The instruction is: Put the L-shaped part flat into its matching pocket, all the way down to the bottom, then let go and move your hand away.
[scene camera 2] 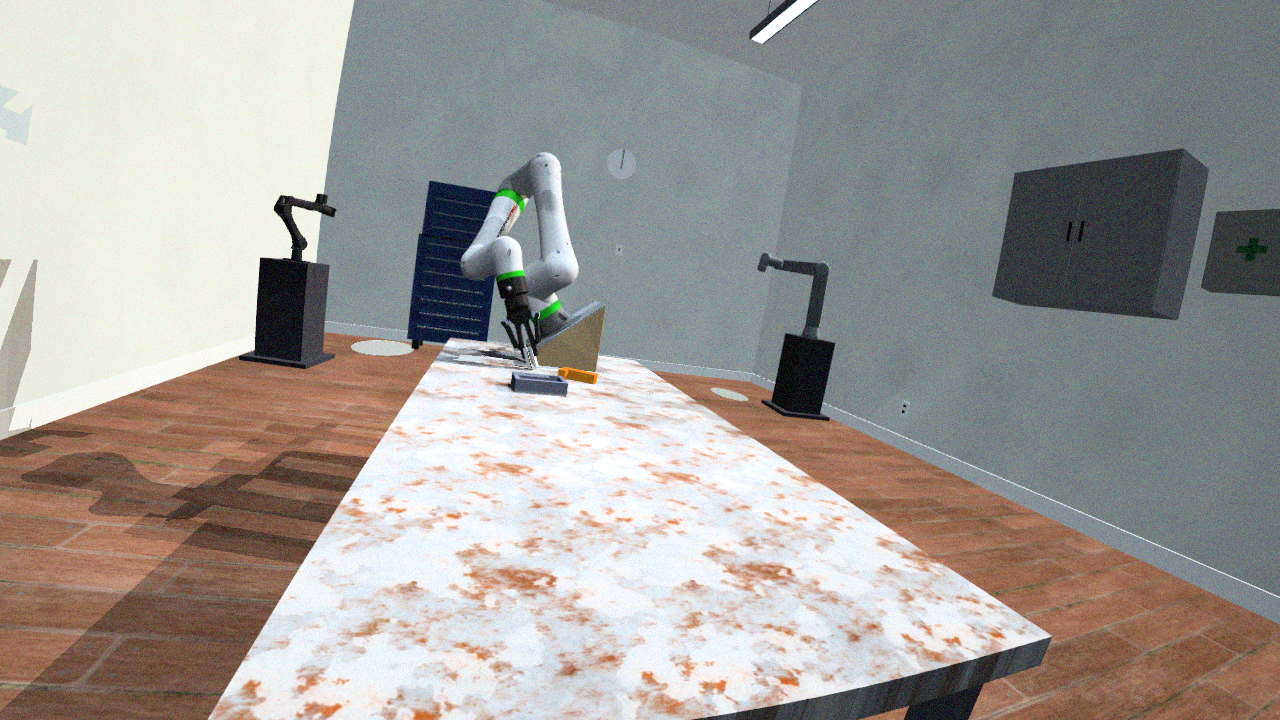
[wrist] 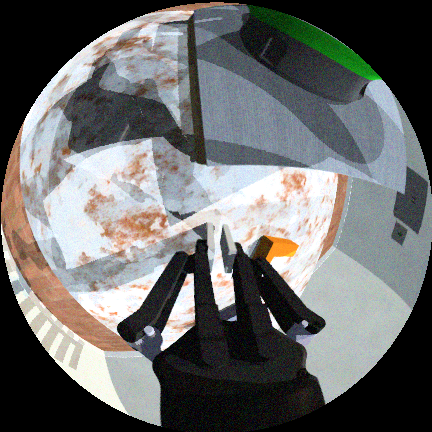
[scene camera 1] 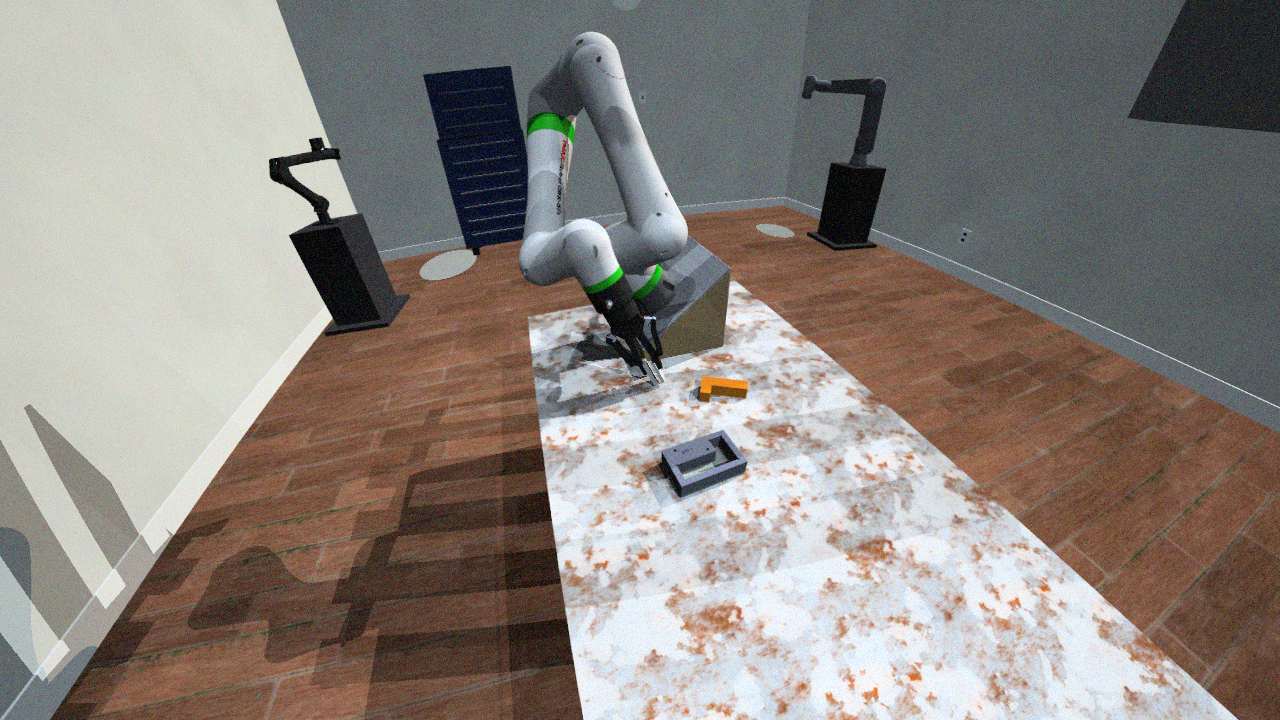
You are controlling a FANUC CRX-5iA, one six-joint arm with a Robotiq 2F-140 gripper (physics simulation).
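Frame: origin at the arm's base, x ahead, y left, z up, level; metres.
Where they show: gripper, fingertip midpoint: (scene camera 2: 533,367) (wrist: 215,232) (scene camera 1: 659,380); arm's base, origin of the base link: (scene camera 2: 555,328) (scene camera 1: 658,294).
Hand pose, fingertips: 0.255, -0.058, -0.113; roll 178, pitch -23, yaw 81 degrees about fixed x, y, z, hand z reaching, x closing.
Note:
Things, the pixels of their top centre, and the offset from my fingertips, as dx, dy, dz. Level surfaces: height alone.
- orange L-shaped part, middle of its top: (wrist: 281,256) (scene camera 1: 724,386) (scene camera 2: 578,371) +0.086, +0.140, +0.023
- grey pocket block, middle of its top: (scene camera 1: 704,455) (scene camera 2: 539,377) (wrist: 230,324) +0.279, +0.024, +0.030
- speckled white table, its level: dz -0.007
The orange L-shaped part (scene camera 1: 729,387) (scene camera 2: 581,377) (wrist: 283,247) lies flat on the table, behind the grey pocket block (scene camera 1: 708,483) (scene camera 2: 539,387). The block's L-shaped pocket is open at the top, and no part is in it. My gripper (scene camera 1: 655,372) (scene camera 2: 531,361) (wrist: 215,232) is shut, with a narrow gap between its pads and nothing held. It points down at a slant, low over the table, beside the orange part. In scene camera 1 it is left of the part; in the wrist view the part is right of the fingertips, apart from them.
The speckled white table (scene camera 1: 805,573) (scene camera 2: 626,537) carries everything. The arm's slanted grey base block (scene camera 1: 699,324) (scene camera 2: 576,345) stands close behind the gripper and the part. Black pedestals with small arms and a blue cabinet (scene camera 1: 487,170) (scene camera 2: 452,286) stand beyond the table.

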